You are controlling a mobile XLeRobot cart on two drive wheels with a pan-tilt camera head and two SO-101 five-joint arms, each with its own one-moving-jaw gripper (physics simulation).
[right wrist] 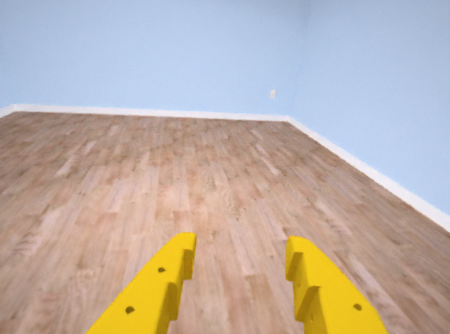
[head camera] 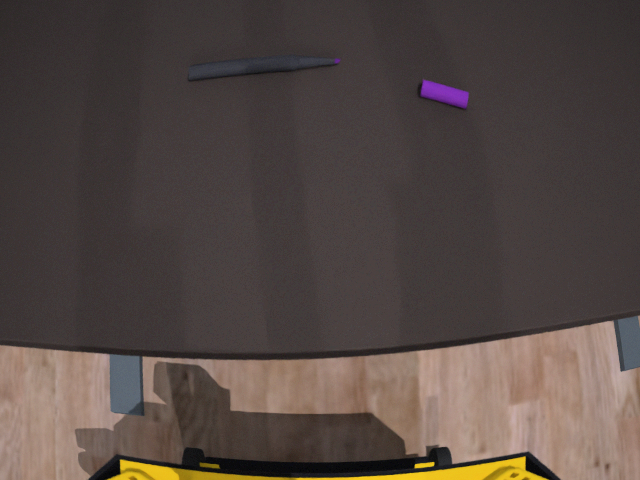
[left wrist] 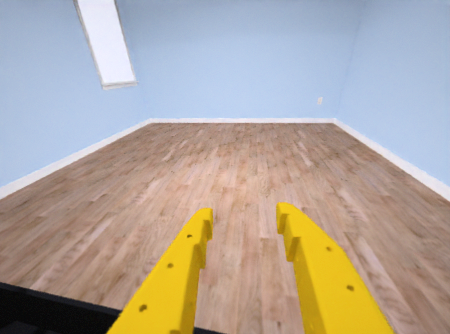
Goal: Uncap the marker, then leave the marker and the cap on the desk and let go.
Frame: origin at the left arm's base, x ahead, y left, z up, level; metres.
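Seen in the pictures: left hand at its tool point: (left wrist: 212, 219); right hand at its tool point: (right wrist: 194, 250).
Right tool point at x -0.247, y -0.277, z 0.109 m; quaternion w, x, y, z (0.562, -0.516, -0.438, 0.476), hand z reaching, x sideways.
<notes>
Pixels of each thing's top centre, then the offset from my right tool point to it. Level surfaces: height alone.
- dark grey marker at its top centre: (head camera: 263, 58) 0.720 m ahead, 0.182 m left, 0.143 m down
- dark desk at its surface level: 0.164 m down
- purple cap at its top centre: (head camera: 446, 88) 0.683 m ahead, 0.007 m right, 0.144 m down
A dark grey marker (head camera: 253, 66) lies uncapped on the dark desk (head camera: 341, 232), its purple tip pointing right in the head view. The purple cap (head camera: 444, 94) lies on the desk to the right of the tip, apart from the marker. My left gripper (left wrist: 244, 218) is open with a gap between its yellow jaws and holds nothing. My right gripper (right wrist: 241, 255) is also open and empty. Neither gripper shows in the head view, and the marker and cap do not show in the wrist views.
The desk's curved front edge runs across the head view, with grey desk legs (head camera: 126, 384) (head camera: 628, 343) below it. My yellow and black cart (head camera: 320, 471) stands in front. The wrist views show wooden floor and blue walls; a black edge (left wrist: 55, 302) crosses the left wrist view's lower left.
</notes>
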